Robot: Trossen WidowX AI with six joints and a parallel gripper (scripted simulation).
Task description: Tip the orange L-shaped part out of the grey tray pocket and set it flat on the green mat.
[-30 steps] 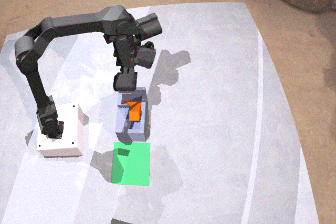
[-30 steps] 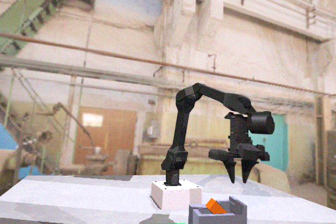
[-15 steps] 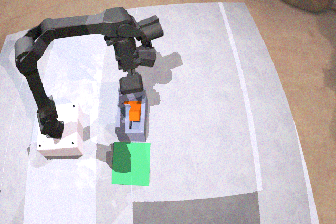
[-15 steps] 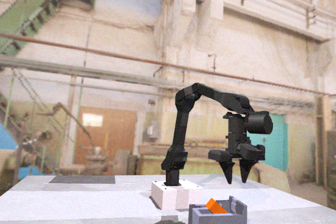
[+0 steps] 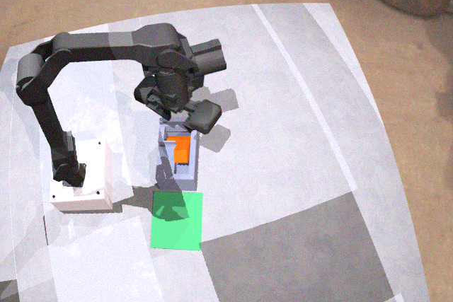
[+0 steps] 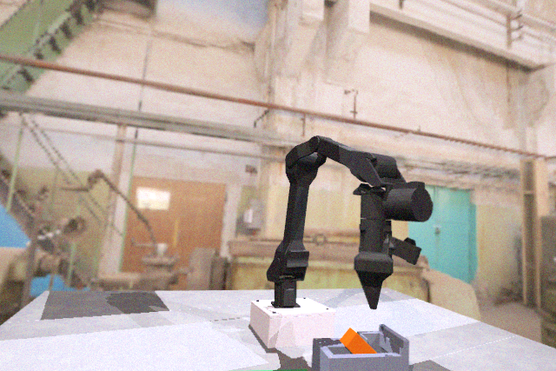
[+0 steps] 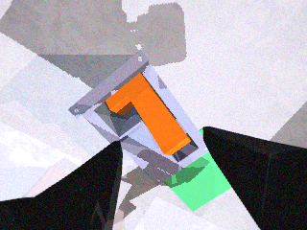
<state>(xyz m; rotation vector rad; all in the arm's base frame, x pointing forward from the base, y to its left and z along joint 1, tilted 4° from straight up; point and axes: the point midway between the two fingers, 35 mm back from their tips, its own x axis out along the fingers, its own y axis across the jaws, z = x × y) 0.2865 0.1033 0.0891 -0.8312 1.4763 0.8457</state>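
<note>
My gripper tip is now 10 cm above the orange L-shaped part, 2 cm past it and 1 cm to the right of it. Also, from my gripper tip: green mat: 17 cm to the right, 16 cm below, 2 cm behind.
</note>
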